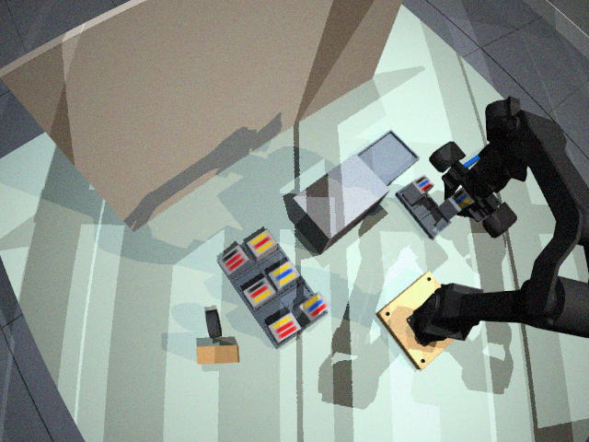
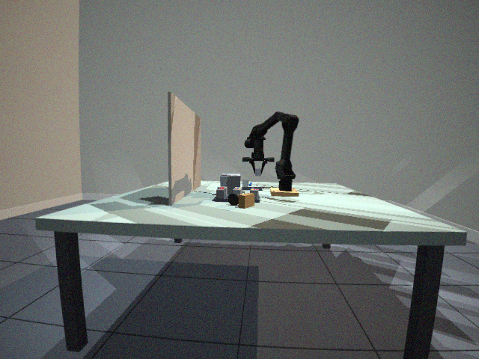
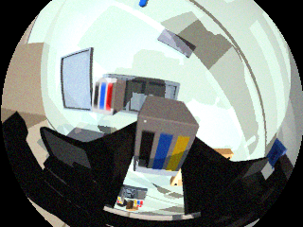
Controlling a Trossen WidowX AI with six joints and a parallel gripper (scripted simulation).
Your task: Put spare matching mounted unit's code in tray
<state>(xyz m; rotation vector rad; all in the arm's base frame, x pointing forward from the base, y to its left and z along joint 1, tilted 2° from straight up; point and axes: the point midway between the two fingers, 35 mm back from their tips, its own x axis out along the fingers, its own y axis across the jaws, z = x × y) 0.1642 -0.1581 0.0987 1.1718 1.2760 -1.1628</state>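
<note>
Right now my gripper tip is 180 mm short of the dark tray and 90 mm above it. Round my gripper tip: dark rack (40 mm ahead, 90 mm below); then grey box (130 mm ahead, 190 mm to the left, 40 mm below); then blue pen (70 mm ahead, 240 mm to the right, 90 mm below).
</note>
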